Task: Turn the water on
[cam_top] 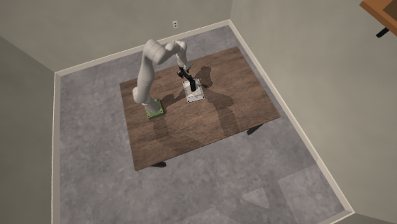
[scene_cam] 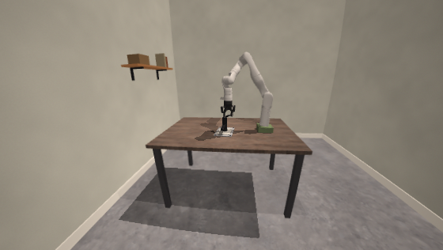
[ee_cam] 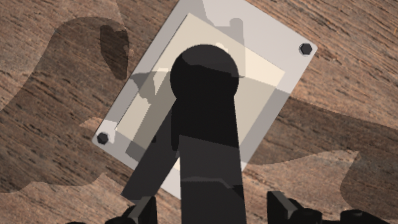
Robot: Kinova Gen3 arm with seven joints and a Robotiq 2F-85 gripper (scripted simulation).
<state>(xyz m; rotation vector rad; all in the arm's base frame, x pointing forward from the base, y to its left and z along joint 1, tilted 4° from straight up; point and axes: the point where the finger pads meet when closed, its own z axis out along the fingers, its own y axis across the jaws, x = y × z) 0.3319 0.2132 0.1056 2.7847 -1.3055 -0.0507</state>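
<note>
My gripper is now 20 mm to the left of the black lever, 20 mm short of it and 10 mm above it. Round my hand: tap 80 mm below, 40 mm to the right, 40 mm ahead.
</note>
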